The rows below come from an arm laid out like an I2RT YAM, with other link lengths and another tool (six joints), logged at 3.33 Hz.
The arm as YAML. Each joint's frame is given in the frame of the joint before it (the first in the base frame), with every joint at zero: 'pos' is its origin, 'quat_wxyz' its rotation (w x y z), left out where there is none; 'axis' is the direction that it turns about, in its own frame. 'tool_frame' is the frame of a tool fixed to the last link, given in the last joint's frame.
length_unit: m
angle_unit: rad
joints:
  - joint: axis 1
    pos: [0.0, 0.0, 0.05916]
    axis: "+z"
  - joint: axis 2
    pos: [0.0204, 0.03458, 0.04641]
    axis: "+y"
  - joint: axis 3
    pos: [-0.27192, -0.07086, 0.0]
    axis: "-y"
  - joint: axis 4
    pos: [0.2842, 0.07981, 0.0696]
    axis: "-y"
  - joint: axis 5
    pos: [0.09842, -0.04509, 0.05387]
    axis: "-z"
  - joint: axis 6
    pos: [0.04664, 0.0, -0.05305]
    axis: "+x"
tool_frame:
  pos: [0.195, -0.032, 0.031]
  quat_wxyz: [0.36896, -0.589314, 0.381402, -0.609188]
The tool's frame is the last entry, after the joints.
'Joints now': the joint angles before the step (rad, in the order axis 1, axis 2, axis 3, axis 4, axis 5, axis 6). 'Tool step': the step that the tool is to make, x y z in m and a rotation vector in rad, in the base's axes. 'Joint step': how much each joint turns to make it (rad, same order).
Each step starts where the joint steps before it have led.
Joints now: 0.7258, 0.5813, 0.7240, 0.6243, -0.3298, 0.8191
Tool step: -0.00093, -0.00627, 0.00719, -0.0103, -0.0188, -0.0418
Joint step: -0.0005, -0.0104, 0.0248, -0.0424, 0.0159, -0.0455
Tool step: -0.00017, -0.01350, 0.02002, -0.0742, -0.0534, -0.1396
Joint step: 0.0002, -0.0134, 0.1078, -0.1790, 0.0435, -0.1681
